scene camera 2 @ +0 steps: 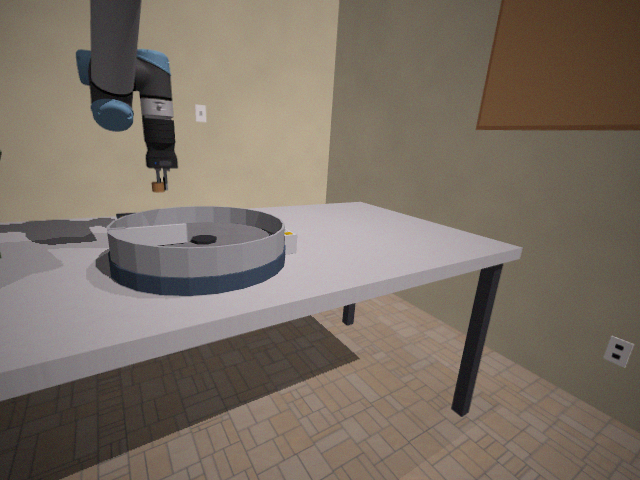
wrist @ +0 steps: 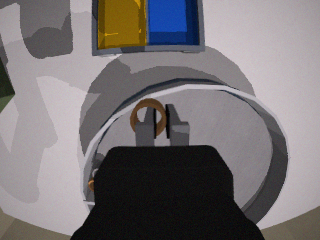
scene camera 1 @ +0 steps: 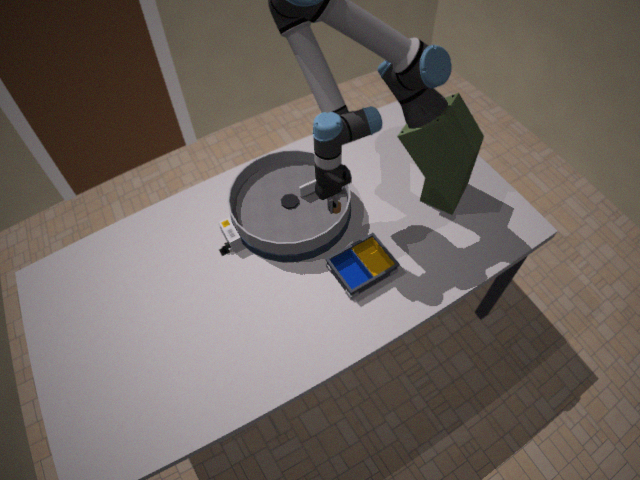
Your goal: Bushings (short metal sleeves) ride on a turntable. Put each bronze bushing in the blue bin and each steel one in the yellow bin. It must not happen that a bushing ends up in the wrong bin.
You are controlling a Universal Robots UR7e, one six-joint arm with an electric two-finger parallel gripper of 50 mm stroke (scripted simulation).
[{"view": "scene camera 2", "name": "my gripper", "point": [162, 189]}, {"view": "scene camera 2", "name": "grey turntable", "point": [200, 234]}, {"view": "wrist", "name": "my gripper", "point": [160, 114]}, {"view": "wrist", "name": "grey turntable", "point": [216, 118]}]
